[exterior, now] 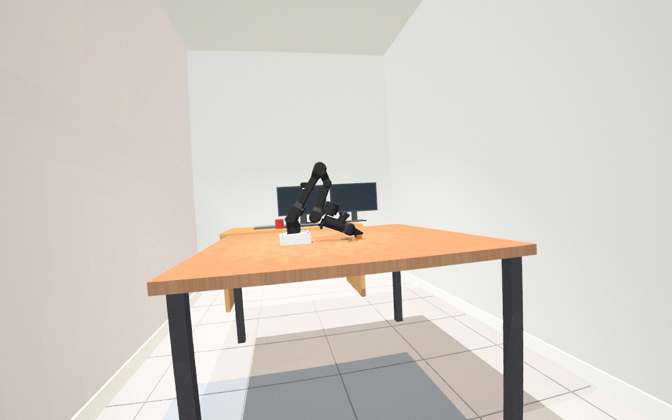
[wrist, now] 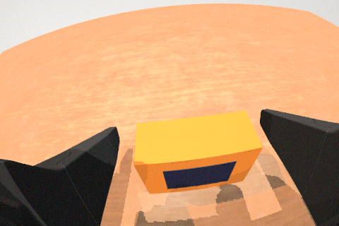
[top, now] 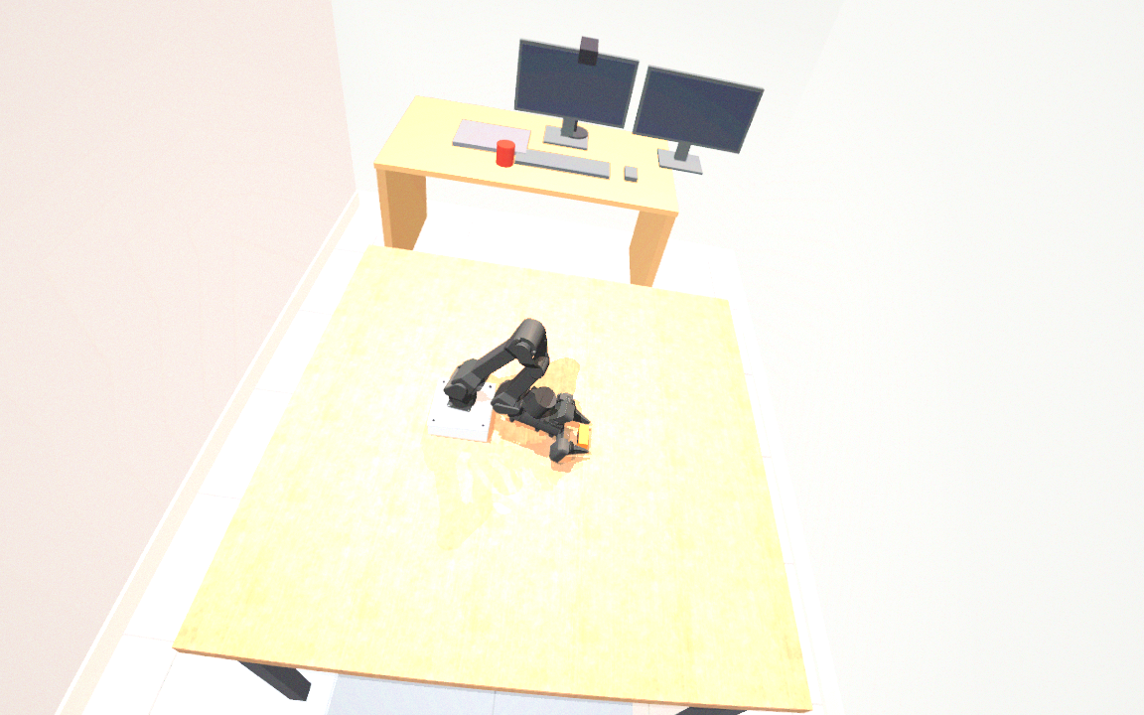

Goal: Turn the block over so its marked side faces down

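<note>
My gripper tip is now 20 mm past the orange block and 10 mm above it.
</note>
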